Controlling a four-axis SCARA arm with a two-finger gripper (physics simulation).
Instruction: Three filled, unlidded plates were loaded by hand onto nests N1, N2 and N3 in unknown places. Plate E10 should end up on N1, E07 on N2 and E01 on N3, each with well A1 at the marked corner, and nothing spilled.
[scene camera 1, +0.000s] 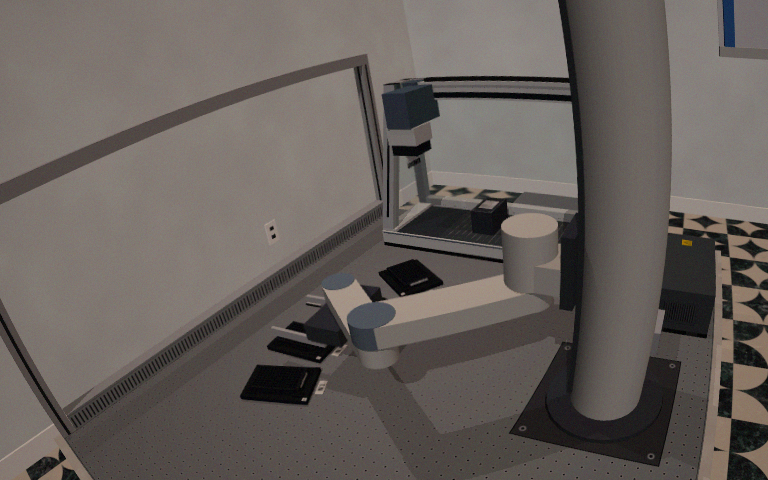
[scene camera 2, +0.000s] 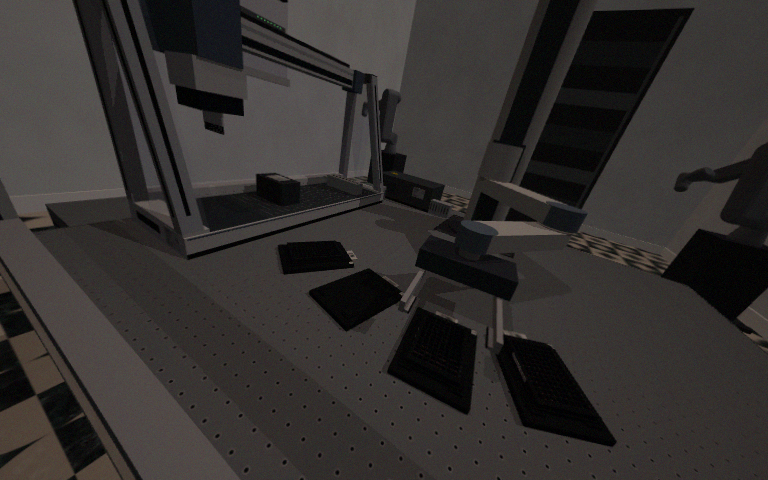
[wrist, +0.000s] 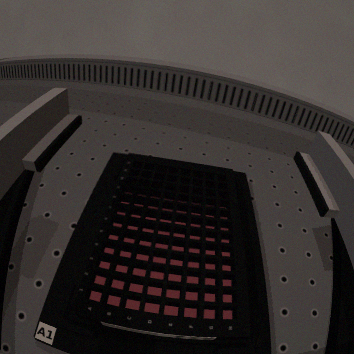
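Seen in the pictures: gripper, fingertip midpoint: (scene camera 1: 290, 314) (scene camera 2: 446, 325) (wrist: 192, 119); arm's base at its link origin: (scene camera 1: 604, 400).
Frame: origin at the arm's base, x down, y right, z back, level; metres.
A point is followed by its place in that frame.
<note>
My gripper (scene camera 1: 289, 314) @(x -0.092, y -0.072, z -0.742 m) (scene camera 2: 450, 321) @(x -0.092, y -0.072, z -0.742 m) (wrist: 192, 119) @(x -0.092, y -0.072, z -0.742 m) is open, its fingers wide apart above and to either side of a dark plate (scene camera 2: 437, 353) @(x -0.039, y -0.074, z -0.745 m) (wrist: 167, 250) @(x -0.039, y -0.069, z -0.701 m) with red-filled wells. This plate sits flat on a nest whose A1 mark (wrist: 45, 333) @(x -0.025, y -0.113, z -0.636 m) shows at the lower left in the wrist view. A second plate (scene camera 1: 281, 380) @(x -0.038, y -0.232, z -0.641 m) (scene camera 2: 543, 376) @(x -0.039, y -0.226, z -0.672 m) sits on the nest at the near end of the row. A third plate (scene camera 1: 412, 272) @(x -0.039, y 0.285, z -0.637 m) (scene camera 2: 314, 251) @(x -0.038, y 0.281, z -0.658 m) sits on the nest nearest the gantry. The nest between (scene camera 2: 356, 297) @(x -0.025, y 0.110, z -0.711 m) looks flat, with no plate visible. Plate and nest numbers are unreadable.
A gantry machine (scene camera 1: 441, 244) @(x -0.044, y 0.450, z -0.639 m) (scene camera 2: 283, 225) @(x -0.033, y 0.450, z -0.611 m) with a dark box (scene camera 1: 488, 216) @(x -0.121, y 0.515, z -0.506 m) (scene camera 2: 277, 188) @(x -0.113, y 0.535, z -0.565 m) on its deck stands at the back. The arm's column (scene camera 1: 623, 226) @(x -0.409, y -0.075, z 0.006 m) rises from the perforated table. A slotted strip (scene camera 1: 226, 308) @(x -0.052, y -0.095, z -1.003 m) (wrist: 175, 81) @(x -0.034, y -0.134, z -1.004 m) runs along the wall side.
</note>
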